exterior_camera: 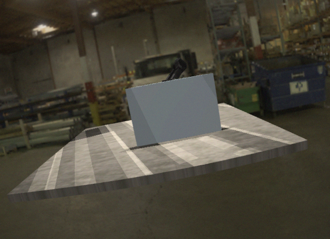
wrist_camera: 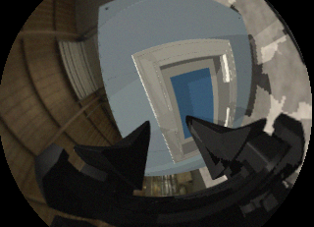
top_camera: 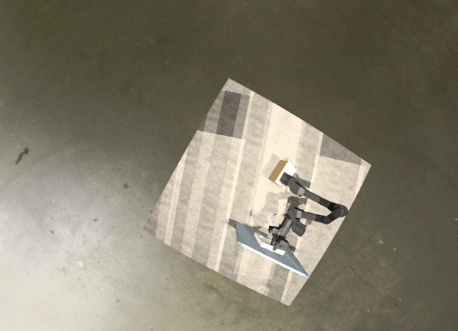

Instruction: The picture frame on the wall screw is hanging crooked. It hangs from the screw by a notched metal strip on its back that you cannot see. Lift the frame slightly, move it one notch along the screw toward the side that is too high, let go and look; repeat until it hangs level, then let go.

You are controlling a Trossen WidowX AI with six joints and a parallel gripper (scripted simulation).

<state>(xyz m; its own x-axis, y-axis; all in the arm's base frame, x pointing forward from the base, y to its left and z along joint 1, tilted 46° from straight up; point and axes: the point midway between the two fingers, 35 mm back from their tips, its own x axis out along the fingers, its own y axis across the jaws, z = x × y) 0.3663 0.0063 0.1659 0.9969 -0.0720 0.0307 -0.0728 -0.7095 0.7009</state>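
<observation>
Right now my gripper tip is 50 mm above the picture frame, 10 mm to the left of it and 10 mm short of it. Also, from my gripper tip: pale blue wall panel 70 mm below, 20 mm ahead, 10 mm to the left.
</observation>
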